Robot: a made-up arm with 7 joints. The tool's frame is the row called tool. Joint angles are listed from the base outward.
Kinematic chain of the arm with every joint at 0, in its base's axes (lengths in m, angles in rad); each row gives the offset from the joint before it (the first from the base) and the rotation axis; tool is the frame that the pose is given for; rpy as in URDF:
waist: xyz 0 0 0.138 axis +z
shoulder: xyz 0 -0.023 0.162 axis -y
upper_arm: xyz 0 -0.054 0.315 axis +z
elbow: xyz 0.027 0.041 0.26 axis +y
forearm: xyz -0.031 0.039 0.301 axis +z
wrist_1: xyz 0 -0.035 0.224 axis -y
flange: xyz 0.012 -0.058 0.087 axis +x
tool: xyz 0 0 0 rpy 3.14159 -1.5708 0
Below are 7 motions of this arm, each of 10 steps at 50 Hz.
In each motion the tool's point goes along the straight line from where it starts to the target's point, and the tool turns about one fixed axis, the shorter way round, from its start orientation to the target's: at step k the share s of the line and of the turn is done. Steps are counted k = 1, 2, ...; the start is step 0. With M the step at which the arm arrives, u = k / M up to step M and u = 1 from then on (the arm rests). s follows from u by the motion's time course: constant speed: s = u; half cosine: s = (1 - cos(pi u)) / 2; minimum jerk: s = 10 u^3 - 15 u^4 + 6 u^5.
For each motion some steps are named. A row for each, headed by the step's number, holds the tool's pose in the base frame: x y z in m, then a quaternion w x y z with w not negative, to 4 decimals.
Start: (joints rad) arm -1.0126 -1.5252 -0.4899 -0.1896 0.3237 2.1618 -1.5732
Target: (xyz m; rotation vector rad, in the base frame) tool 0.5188 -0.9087 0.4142 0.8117 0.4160 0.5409
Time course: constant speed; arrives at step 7
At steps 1, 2, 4, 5, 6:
1: 0.5126 -0.8979 0.4757 0.8877 0.3380 0.1904 0.2479
2: 0.5136 -0.8997 0.4655 0.8838 0.3463 0.1917 0.2496
4: 0.5157 -0.9033 0.4450 0.8756 0.3627 0.1945 0.2530
5: 0.5167 -0.9051 0.4347 0.8714 0.3709 0.1958 0.2547
6: 0.5178 -0.9069 0.4245 0.8671 0.3790 0.1971 0.2563

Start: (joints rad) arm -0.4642 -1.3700 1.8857 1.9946 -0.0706 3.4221 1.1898
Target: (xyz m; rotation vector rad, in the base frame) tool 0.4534 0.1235 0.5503 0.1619 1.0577 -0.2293
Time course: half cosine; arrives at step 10
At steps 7, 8, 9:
7: 0.4625 0.1256 0.5406 0.8417 0.0777 0.5204 -0.1211
8: 0.4576 0.1245 0.5458 0.8484 0.0773 0.5110 -0.1146
9: 0.4545 0.1238 0.5491 0.8526 0.0771 0.5049 -0.1105

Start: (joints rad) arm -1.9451 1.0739 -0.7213 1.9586 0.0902 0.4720 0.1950
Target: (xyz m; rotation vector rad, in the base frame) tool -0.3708 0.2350 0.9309 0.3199 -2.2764 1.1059
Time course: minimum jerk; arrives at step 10
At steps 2, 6, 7, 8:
2: -0.4064 0.2983 0.8834 0.2669 0.1022 -0.8236 0.4898
6: -0.3828 0.2563 0.9149 0.2831 0.1141 -0.8443 0.4404
7: -0.3770 0.2460 0.9227 0.2870 0.1170 -0.8490 0.4280
8: -0.3730 0.2389 0.9280 0.2896 0.1189 -0.8521 0.4195

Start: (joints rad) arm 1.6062 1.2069 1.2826 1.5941 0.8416 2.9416 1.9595
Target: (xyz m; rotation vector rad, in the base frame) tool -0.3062 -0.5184 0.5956 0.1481 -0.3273 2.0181
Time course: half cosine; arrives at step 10
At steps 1, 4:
1: -0.3535 -0.4753 0.6213 0.6150 0.1108 -0.1279 0.7702
4: -0.3379 -0.4895 0.6128 0.5845 0.0948 -0.1309 0.7951

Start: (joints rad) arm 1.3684 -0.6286 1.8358 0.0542 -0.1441 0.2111 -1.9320
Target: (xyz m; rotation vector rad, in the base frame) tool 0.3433 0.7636 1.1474 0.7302 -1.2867 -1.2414
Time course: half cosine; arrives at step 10
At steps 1, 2, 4, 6, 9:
1: 0.2089 0.6807 1.2545 0.5665 0.3319 -0.5393 -0.5273
2: 0.2187 0.6867 1.2467 0.5667 0.3304 -0.5400 -0.5274
4: 0.2531 0.7080 1.2193 0.5673 0.3250 -0.5422 -0.5278
6: 0.2957 0.7342 1.1853 0.5681 0.3184 -0.5449 -0.5282
9: 0.3399 0.7615 1.1501 0.5688 0.3115 -0.5477 -0.5286

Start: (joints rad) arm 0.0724 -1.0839 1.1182 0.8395 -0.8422 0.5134 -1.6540
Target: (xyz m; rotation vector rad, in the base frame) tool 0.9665 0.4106 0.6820 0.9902 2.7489 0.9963
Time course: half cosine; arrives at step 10
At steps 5, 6, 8, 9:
5: 0.9761 0.3907 0.6815 0.0513 0.3260 0.8982 0.2903
6: 0.9731 0.3969 0.6817 0.0439 0.3244 0.8959 0.3003
8: 0.9683 0.4068 0.6819 0.0319 0.3217 0.8918 0.3165
9: 0.9670 0.4096 0.6820 0.0285 0.3209 0.8906 0.3211

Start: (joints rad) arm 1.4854 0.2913 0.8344 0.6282 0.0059 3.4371 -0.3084
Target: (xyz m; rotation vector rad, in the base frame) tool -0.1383 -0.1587 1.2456 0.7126 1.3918 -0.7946
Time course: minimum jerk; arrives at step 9
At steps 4, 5, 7, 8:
4: -0.1286 -0.1088 1.2512 0.6565 0.2737 0.6107 -0.3481
5: -0.1319 -0.1259 1.2493 0.6508 0.2870 0.6106 -0.3483
7: -0.1371 -0.1524 1.2463 0.6417 0.3075 0.6102 -0.3483
8: -0.1381 -0.1577 1.2457 0.6398 0.3116 0.6101 -0.3483

